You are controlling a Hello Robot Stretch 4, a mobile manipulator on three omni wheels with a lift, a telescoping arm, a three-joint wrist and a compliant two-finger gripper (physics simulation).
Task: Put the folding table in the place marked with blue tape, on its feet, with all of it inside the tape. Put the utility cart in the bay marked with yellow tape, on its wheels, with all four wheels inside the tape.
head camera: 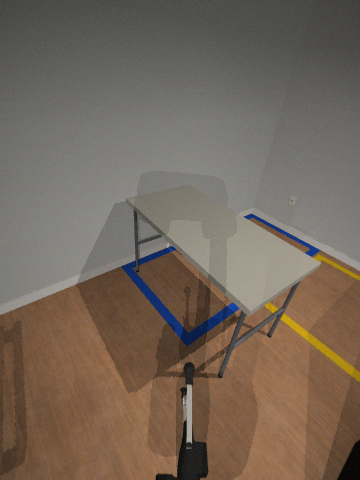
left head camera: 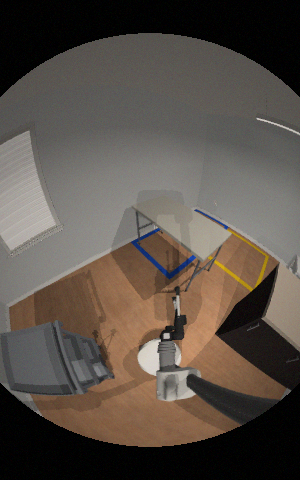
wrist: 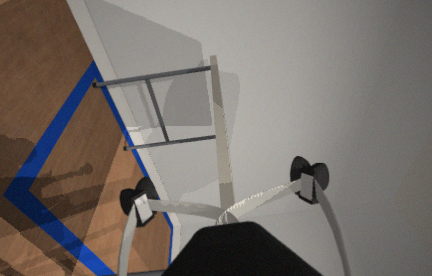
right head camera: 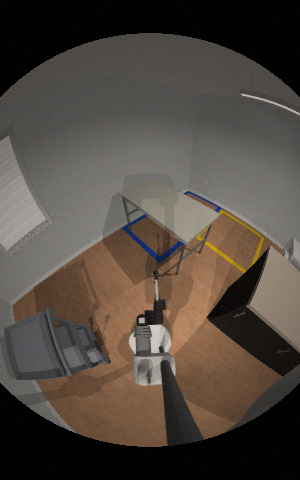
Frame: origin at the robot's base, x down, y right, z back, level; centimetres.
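Seen in the pictures: gripper, fingertip midpoint: [head camera: 187,375] [left head camera: 174,291] [wrist: 223,182] [right head camera: 155,275]; robot's base, origin of the base link: [left head camera: 158,355] [right head camera: 150,339].
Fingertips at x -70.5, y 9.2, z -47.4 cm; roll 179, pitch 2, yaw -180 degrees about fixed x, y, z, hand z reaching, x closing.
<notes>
Offsets run from my fingertips to a thing's top centre. "*": to the spot under its first point.
The folding table [head camera: 260,250] [left head camera: 205,227] [right head camera: 170,212] [wrist: 222,150] stands upright on its feet, askew across the blue tape @[* dz -87.4, dx +73.2, dy -15.5 cm] [head camera: 156,304] [left head camera: 151,259] [right head camera: 142,244] [wrist: 55,127]. Its far-left foot is by the blue corner; the two feet at its near right end are outside the blue tape. The yellow-taped bay @[* dz -61.1, dx +73.0, dy +107.3 cm] [head camera: 320,339] [left head camera: 231,273] [right head camera: 222,254] lies to the right. The grey utility cart @[* dz +65.8, dx -6.0, dy -94.3 cm] [left head camera: 30,357] [right head camera: 35,347] appears upright at the lower left. My gripper [head camera: 188,370] [left head camera: 177,290] [right head camera: 156,274] [wrist: 223,182] is open and empty, apart from the table on its near side.
A dark cabinet @[* dz +52.5, dx +10.2, dy +67.4 cm] [left head camera: 260,340] [right head camera: 250,330] with a light top stands on the right, near the yellow bay. Grey walls meet in the corner behind the table. A window with a blind [left head camera: 25,190] [right head camera: 20,200] is in the left wall.
</notes>
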